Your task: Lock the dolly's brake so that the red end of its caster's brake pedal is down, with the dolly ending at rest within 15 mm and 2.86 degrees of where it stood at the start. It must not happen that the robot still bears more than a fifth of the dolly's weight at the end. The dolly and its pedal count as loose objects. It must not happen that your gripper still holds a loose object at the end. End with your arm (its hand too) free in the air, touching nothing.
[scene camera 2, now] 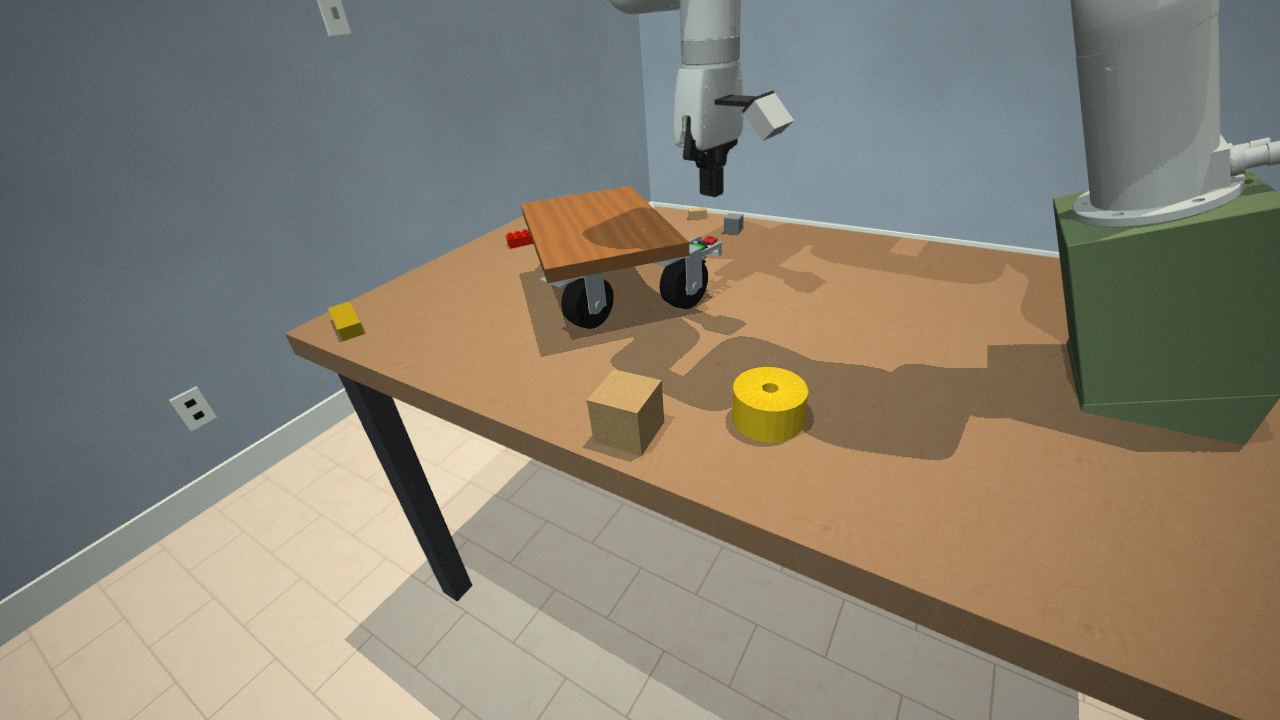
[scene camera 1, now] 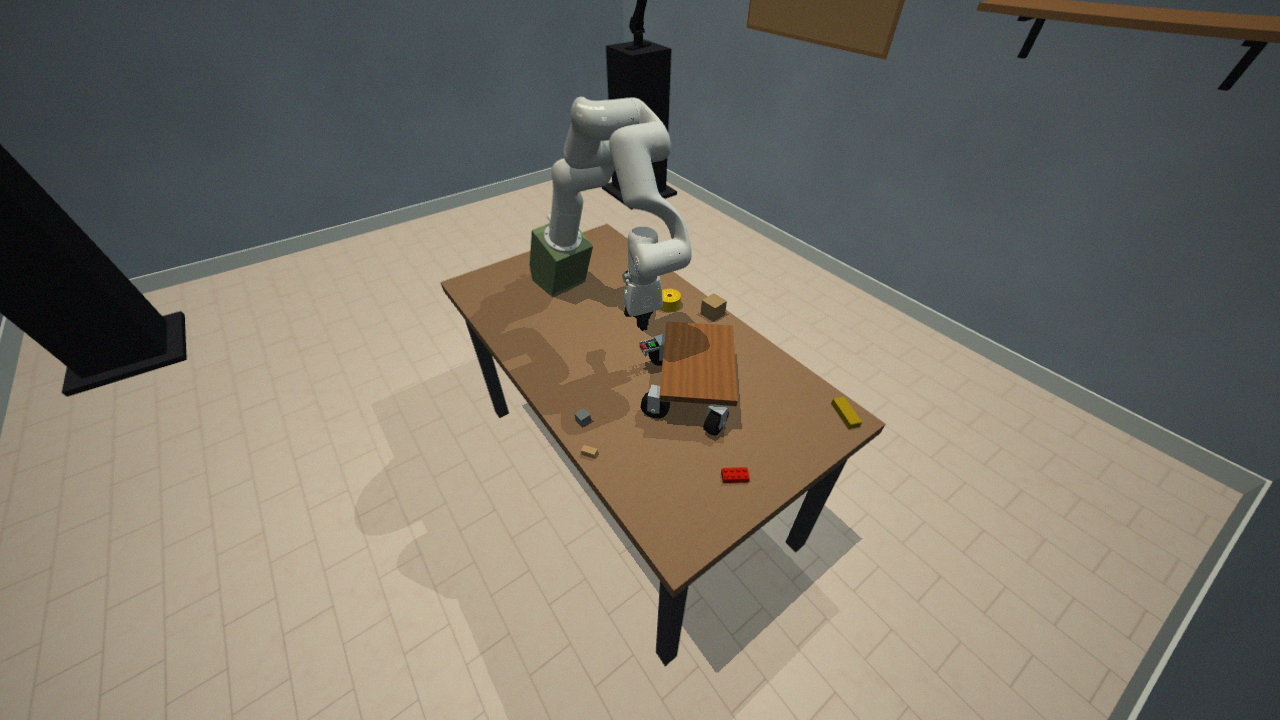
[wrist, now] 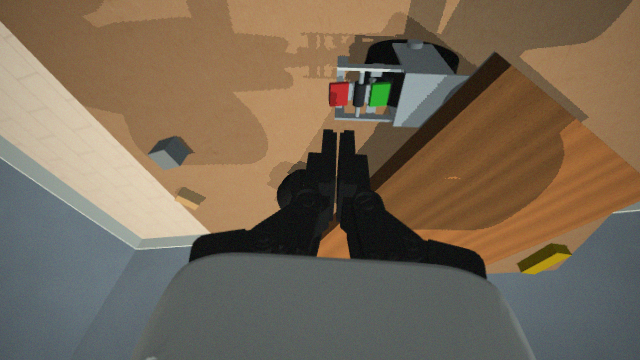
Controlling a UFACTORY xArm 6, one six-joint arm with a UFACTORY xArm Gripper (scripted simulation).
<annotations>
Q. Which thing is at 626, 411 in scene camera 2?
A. A tan cube.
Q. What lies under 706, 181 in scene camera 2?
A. My gripper.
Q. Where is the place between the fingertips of my gripper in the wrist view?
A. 337, 150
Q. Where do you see a grey cube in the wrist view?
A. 168, 153
</annotations>
